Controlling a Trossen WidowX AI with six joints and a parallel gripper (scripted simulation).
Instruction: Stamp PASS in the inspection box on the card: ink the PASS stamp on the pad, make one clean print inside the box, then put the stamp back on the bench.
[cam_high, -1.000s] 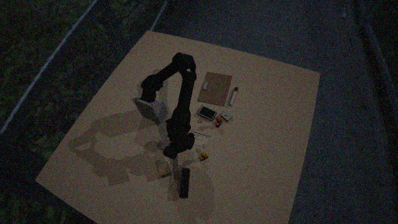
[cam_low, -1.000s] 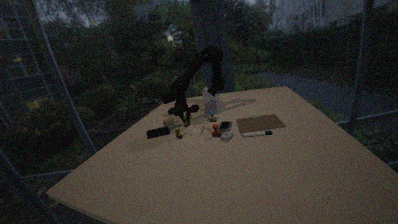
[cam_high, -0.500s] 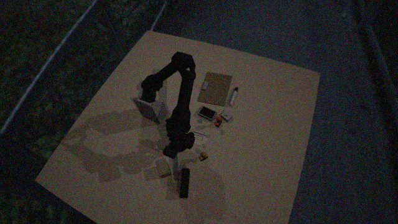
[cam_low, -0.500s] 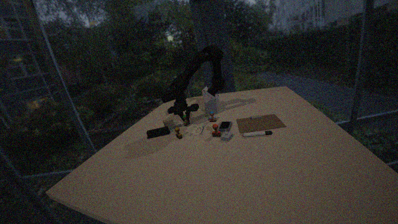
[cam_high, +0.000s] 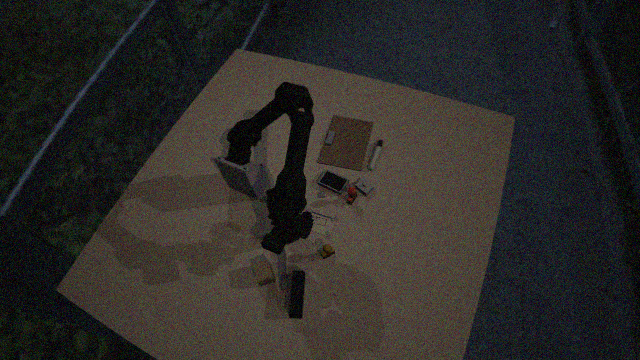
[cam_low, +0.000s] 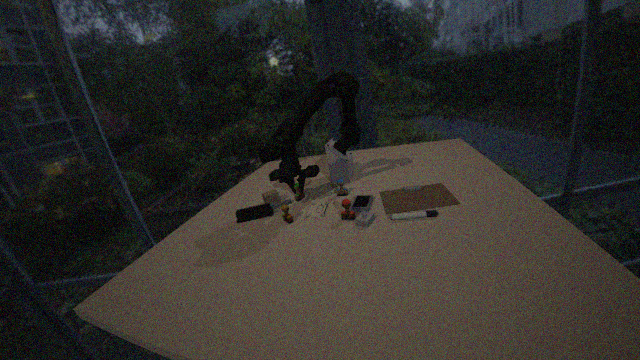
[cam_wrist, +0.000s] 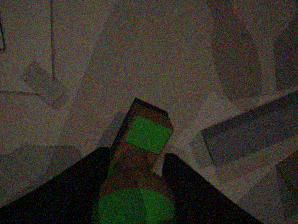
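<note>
The dark ink pad lies 60 mm ahead of my gripper tip, 240 mm to the left of it and 40 mm below it. The rest, counted from my gripper tip: pale card: 70 mm ahead, 80 mm to the left, 40 mm below; grey bar: 20 mm ahead, 100 mm to the right, 30 mm below; green pass stamp: right at my gripper tip.
</note>
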